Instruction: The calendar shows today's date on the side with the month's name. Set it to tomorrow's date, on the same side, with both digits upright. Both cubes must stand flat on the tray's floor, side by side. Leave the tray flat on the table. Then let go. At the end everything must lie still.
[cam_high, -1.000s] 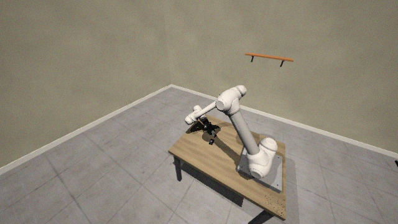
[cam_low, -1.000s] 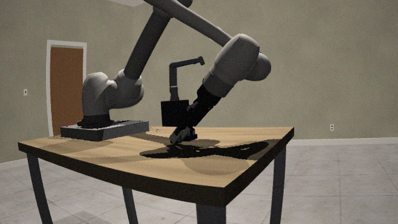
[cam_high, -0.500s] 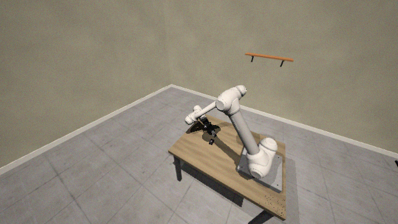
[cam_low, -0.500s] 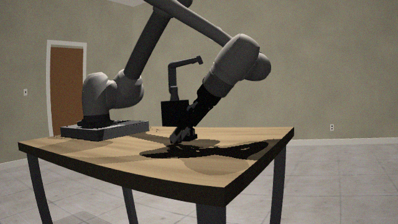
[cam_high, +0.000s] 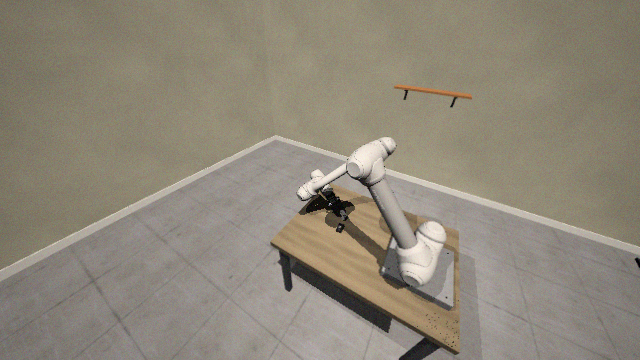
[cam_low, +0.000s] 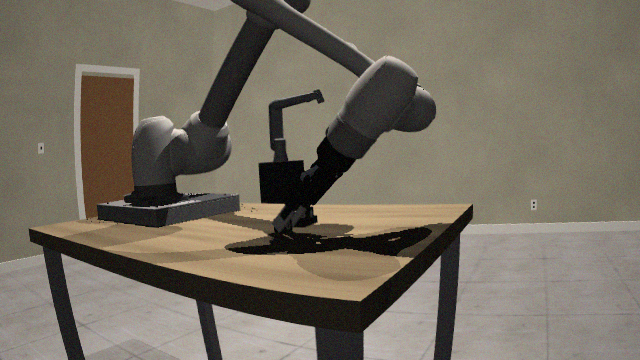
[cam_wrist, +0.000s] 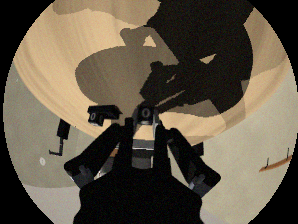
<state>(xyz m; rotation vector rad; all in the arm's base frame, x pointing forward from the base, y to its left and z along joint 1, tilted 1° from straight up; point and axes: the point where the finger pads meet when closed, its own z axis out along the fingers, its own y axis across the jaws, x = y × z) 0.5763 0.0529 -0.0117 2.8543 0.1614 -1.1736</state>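
My hand is 2 cm past the dark cube and 2 cm above it. Round my hand: dark calendar tray (10 cm to the left, 6 cm behind, 3 cm below).
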